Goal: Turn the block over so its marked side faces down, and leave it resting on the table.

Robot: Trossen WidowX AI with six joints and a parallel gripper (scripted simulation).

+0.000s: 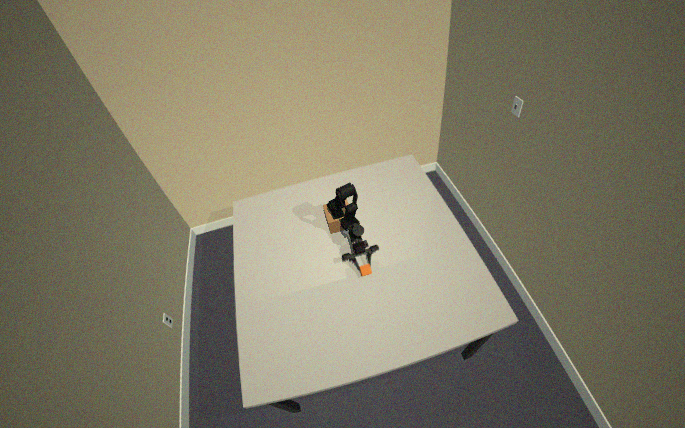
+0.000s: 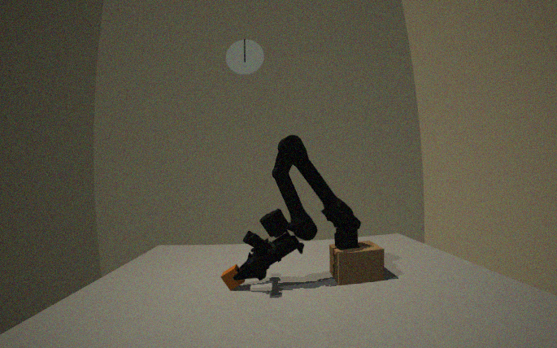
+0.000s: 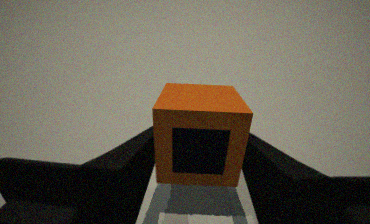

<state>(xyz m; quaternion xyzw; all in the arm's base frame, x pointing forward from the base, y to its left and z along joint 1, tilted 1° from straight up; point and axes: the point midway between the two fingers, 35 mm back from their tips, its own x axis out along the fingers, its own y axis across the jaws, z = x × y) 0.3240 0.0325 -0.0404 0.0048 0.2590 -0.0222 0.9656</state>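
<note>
Right now my gripper tip is 1 cm past the orange block.
</note>
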